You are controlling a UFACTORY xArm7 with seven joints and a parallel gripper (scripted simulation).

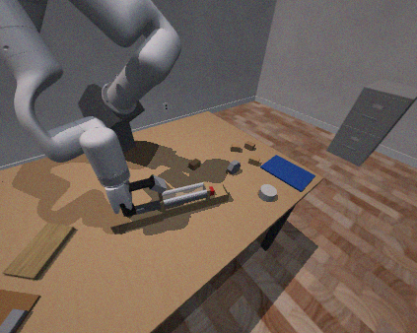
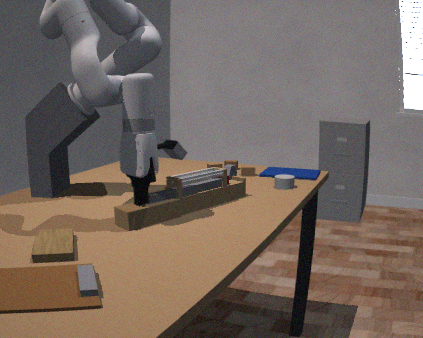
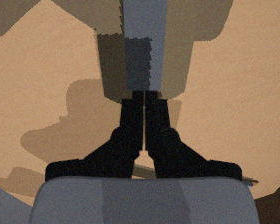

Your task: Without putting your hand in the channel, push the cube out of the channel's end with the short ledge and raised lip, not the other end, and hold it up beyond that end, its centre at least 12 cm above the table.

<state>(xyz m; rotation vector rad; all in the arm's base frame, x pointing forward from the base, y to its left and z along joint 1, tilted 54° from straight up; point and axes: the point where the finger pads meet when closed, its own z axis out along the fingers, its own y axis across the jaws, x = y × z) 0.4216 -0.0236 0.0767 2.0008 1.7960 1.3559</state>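
My gripper is now 40 mm past the red cube, 280 mm to the right of it and 10 mm above it. The rest, counted from my hand: wooden plank 60 mm ahead, 250 mm to the right, 60 mm below; then long wooden base 30 mm behind, 180 mm to the left, 10 mm below; then grey bar 10 mm behind, 70 mm to the left, 10 mm below.
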